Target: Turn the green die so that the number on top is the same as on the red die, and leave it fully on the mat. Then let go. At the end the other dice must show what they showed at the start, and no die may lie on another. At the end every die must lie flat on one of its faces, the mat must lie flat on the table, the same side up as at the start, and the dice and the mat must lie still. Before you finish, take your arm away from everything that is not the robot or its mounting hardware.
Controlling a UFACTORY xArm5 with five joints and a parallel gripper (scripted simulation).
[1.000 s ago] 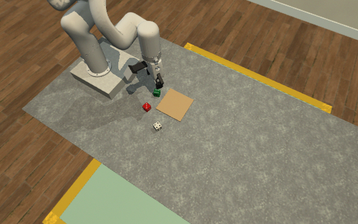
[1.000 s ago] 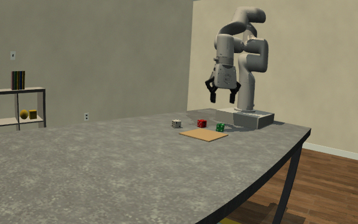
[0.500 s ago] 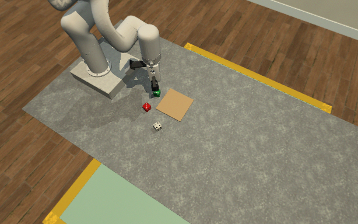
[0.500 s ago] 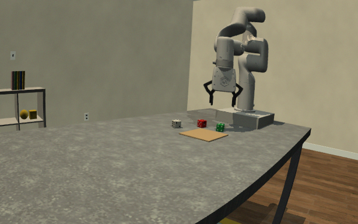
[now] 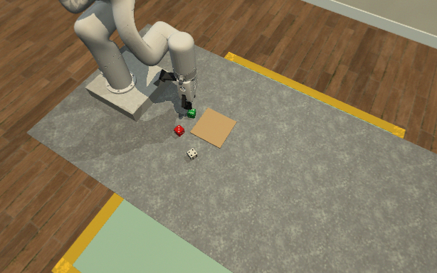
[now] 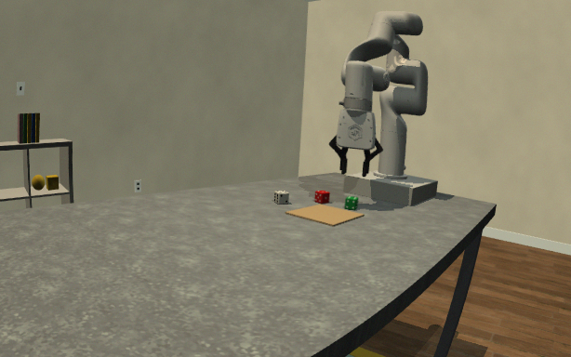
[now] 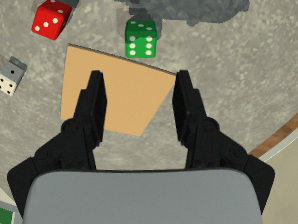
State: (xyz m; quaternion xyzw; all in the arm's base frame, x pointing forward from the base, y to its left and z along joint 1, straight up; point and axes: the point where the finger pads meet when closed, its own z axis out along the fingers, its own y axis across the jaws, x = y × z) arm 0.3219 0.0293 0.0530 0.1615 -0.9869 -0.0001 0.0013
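Right now the green die is 9 cm below my hand. From my hand the other things lie so: red die: 9 cm to the right, 9 cm below; then tan mat: 11 cm ahead, 1 cm to the right, 11 cm below; then white die: 10 cm ahead, 16 cm to the right, 9 cm below.
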